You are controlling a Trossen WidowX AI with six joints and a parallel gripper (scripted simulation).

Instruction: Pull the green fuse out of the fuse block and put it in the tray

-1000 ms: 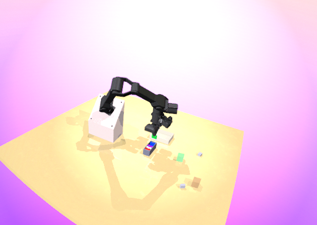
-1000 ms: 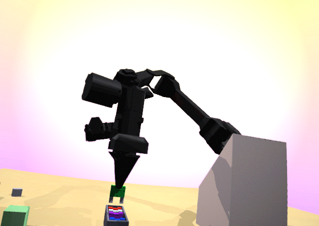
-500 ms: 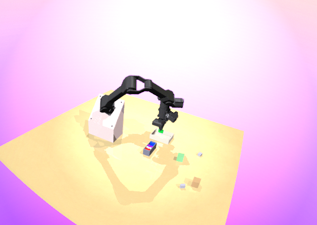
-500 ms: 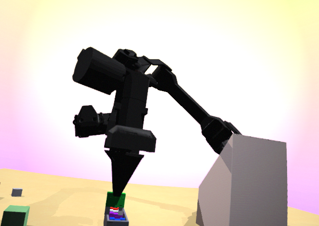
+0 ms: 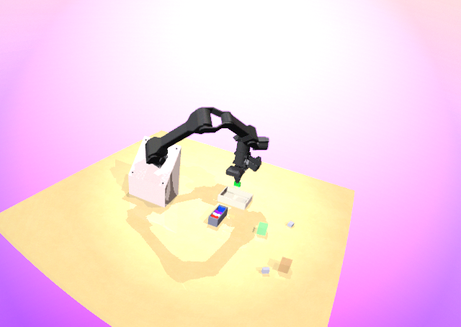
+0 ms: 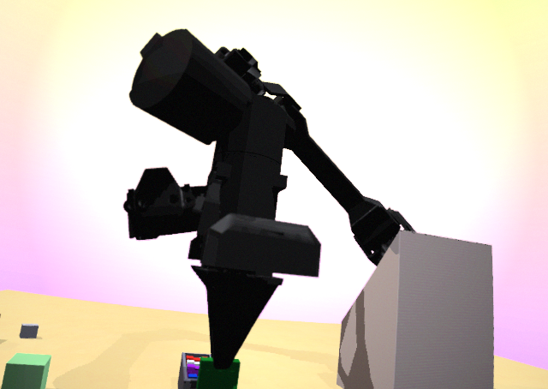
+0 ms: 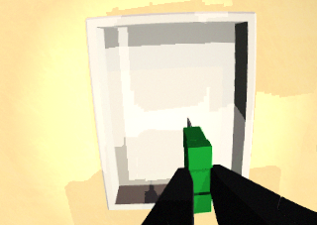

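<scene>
The green fuse is 1 cm below my gripper tip. From my gripper tip the other things lie so: white tray: 9 cm below; purple fuse: 17 cm to the right, 7 cm below, 1 cm ahead; blue fuse: 14 cm to the right, 7 cm below, 1 cm ahead.
</scene>
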